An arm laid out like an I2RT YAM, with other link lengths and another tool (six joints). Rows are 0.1 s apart.
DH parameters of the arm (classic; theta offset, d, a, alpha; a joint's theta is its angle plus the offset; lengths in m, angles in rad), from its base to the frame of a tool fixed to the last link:
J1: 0 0.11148 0.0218 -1.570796
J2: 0 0 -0.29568 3.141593
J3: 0.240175 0 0.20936 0
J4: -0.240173 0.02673 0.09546 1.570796
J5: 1.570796 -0.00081 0 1.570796
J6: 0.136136 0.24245 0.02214 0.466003
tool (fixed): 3.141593 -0.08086 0 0
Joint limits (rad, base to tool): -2.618..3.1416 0..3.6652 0..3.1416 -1.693..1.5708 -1.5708..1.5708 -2.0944..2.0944
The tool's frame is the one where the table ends.
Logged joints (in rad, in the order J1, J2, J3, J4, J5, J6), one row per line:
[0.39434, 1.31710, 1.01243, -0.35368, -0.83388, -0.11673]
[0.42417, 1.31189, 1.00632, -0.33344, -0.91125, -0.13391]
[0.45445, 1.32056, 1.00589, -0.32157, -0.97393, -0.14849]
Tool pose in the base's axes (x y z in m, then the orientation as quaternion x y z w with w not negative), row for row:
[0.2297, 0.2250, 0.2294, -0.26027, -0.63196, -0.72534, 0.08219]
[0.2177, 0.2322, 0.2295, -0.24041, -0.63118, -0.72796, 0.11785]
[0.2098, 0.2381, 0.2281, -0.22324, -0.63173, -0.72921, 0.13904]
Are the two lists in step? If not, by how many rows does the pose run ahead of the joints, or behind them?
The pose runs 2 rows ahead of the joints: the pose in row i belongs to the joints in row i + 2.
